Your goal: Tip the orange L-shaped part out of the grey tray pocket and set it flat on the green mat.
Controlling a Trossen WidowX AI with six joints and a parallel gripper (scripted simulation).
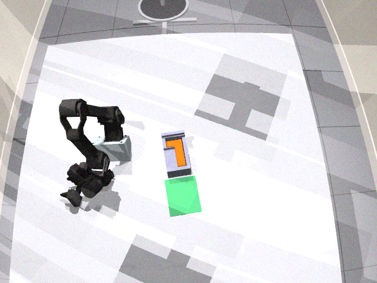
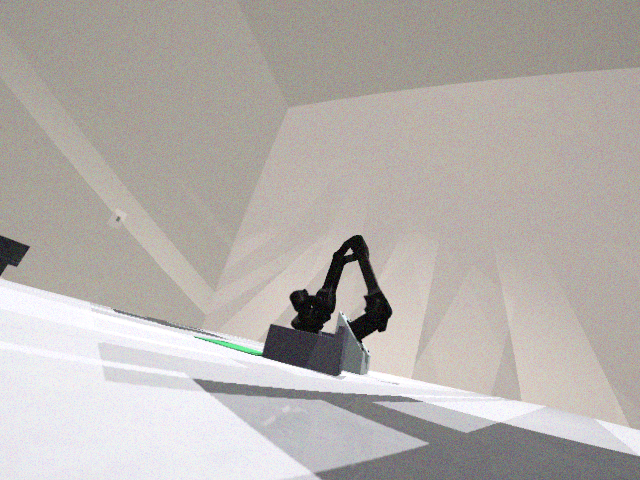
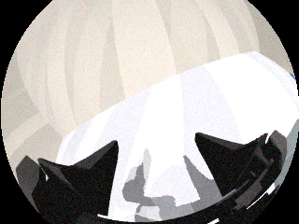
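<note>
The orange L-shaped part lies 43 cm ahead of my gripper tip, 17 cm to the left of it and 1 cm below it. From my gripper tip the other things lie so: green mat: 46 cm ahead, 7 cm below.
</note>
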